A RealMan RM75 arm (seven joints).
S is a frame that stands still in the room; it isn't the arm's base.
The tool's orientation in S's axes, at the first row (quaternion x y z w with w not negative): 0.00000, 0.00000, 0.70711, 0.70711
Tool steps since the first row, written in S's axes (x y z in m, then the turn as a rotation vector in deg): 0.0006, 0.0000, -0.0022, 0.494, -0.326, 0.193; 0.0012, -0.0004, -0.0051, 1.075, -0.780, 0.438; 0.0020, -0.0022, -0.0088, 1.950, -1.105, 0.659; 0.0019, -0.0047, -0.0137, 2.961, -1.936, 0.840; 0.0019, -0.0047, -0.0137, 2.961, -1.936, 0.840; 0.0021, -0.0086, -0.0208, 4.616, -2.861, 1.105; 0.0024, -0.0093, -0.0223, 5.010, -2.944, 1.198
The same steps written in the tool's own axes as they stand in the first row. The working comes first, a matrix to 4 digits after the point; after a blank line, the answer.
The tool's axes in the first row as the columns of a matrix, in S's axes (used below as rounded here):
0.0000, -1.0000, 0.0000
1.0000, 0.0000, 0.0000
0.0000, 0.0000, 1.0000

0.0000, -0.0006, -0.0022, -0.326, -0.494, 0.193; -0.0004, -0.0012, -0.0051, -0.780, -1.075, 0.438; -0.0022, -0.0020, -0.0088, -1.105, -1.950, 0.659; -0.0047, -0.0019, -0.0137, -1.936, -2.961, 0.840; -0.0047, -0.0019, -0.0137, -1.936, -2.961, 0.840; -0.0086, -0.0021, -0.0208, -2.861, -4.616, 1.105; -0.0093, -0.0024, -0.0223, -2.944, -5.010, 1.198
